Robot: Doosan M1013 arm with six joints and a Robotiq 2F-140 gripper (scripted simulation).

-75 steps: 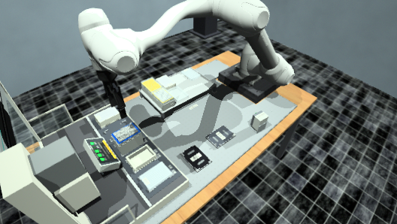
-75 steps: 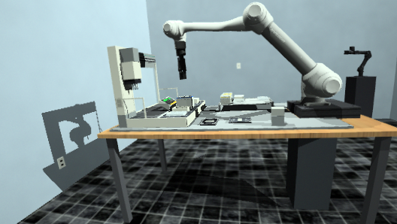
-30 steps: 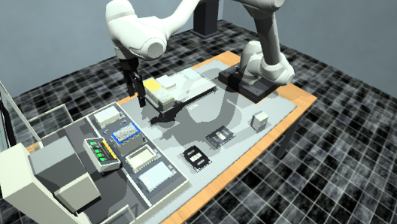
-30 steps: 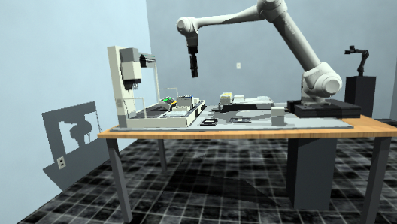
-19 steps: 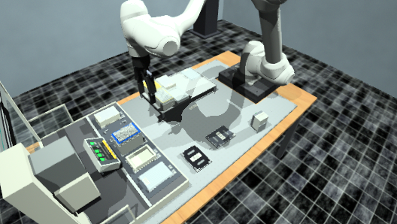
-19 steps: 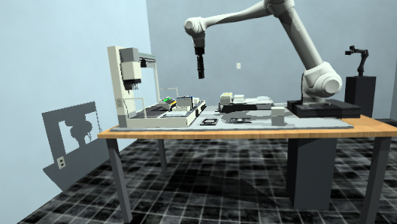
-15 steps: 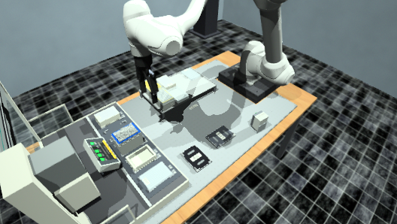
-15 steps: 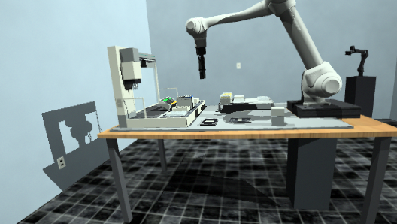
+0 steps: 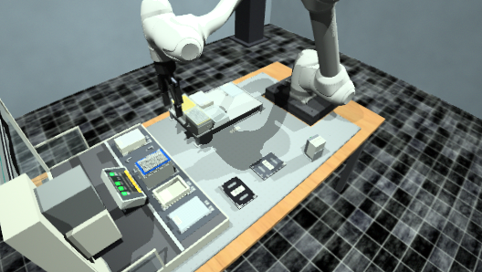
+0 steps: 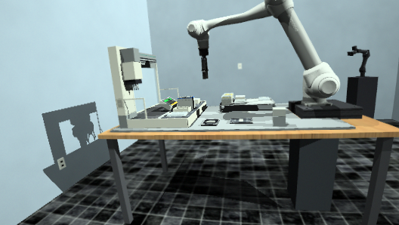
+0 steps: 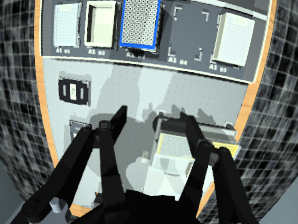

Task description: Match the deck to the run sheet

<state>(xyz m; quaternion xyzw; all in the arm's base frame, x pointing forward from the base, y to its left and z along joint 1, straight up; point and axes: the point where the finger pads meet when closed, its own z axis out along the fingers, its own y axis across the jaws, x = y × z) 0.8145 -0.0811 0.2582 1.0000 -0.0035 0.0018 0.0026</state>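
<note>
The white deep-well block lies 23 cm below my hand, 18 cm to the right of it and 17 cm ahead of it. Also, from my hand: clear cover (19 cm below, 16 cm behind, 8 cm to the right); then yellow-rimmed tip rack (21 cm below, 17 cm behind, 8 cm to the right); then blue-rimmed tip rack (19 cm below, 16 cm ahead, 6 cm to the left).
</note>
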